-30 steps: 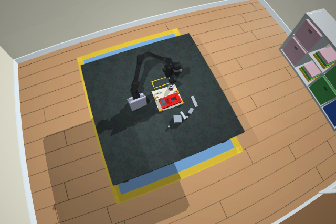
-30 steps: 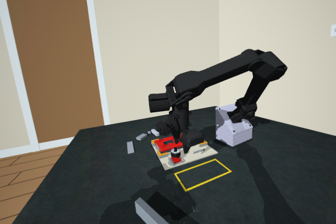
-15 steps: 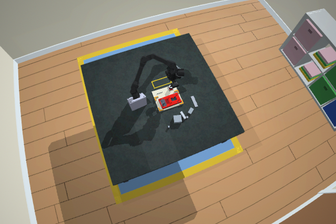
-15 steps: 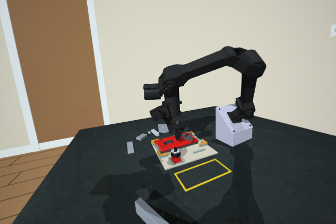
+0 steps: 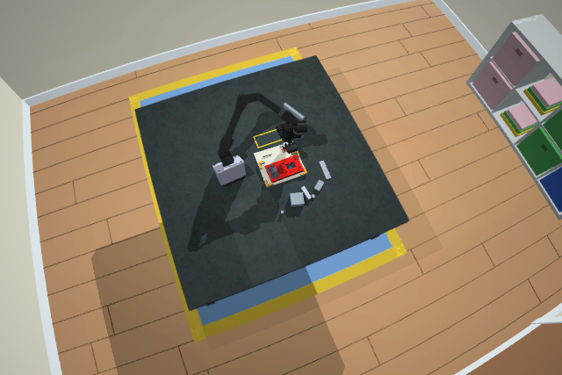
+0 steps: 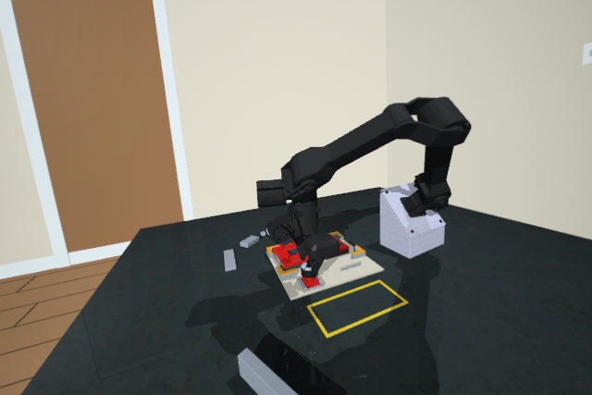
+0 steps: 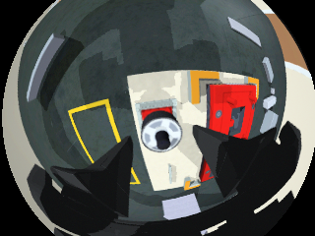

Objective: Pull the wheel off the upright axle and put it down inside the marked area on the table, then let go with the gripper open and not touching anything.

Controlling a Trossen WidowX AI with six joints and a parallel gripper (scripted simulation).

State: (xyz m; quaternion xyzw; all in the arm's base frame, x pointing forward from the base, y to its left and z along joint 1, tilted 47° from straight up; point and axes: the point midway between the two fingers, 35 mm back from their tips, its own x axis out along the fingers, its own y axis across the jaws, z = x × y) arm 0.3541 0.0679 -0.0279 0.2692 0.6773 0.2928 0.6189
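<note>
Now: the wheel 1 cm below my gripper tip.
</note>
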